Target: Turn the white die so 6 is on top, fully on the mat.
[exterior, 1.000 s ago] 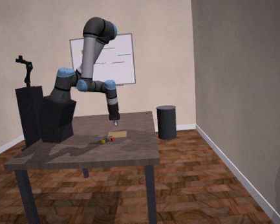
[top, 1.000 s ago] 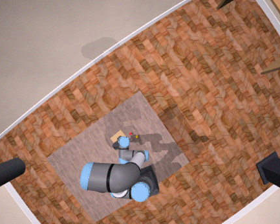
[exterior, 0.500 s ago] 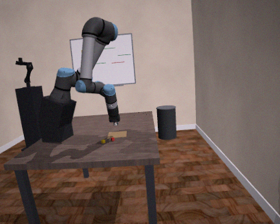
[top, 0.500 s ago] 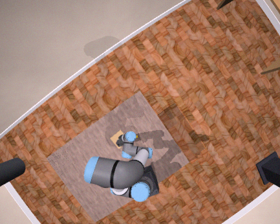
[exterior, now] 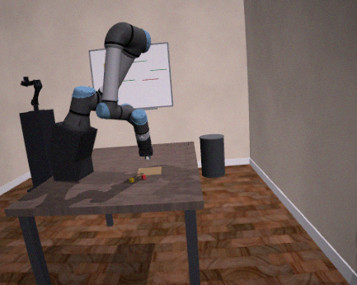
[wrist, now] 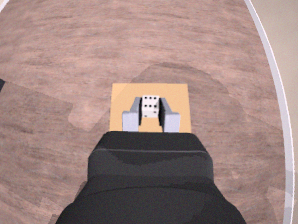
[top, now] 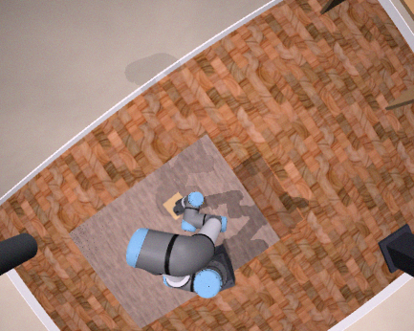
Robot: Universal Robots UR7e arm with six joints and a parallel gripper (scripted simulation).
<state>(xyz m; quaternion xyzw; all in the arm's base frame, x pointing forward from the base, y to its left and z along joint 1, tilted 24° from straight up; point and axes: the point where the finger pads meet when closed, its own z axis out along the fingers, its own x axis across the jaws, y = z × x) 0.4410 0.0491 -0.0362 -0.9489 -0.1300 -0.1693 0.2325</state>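
My gripper is now 1 cm to the right of the white die and 1 cm above it. Also, from my hand: yellow die 6 cm behind, 16 cm to the right, 9 cm below; then red die 12 cm to the right, 9 cm below; then tan mat 1 cm to the left, 10 cm below.
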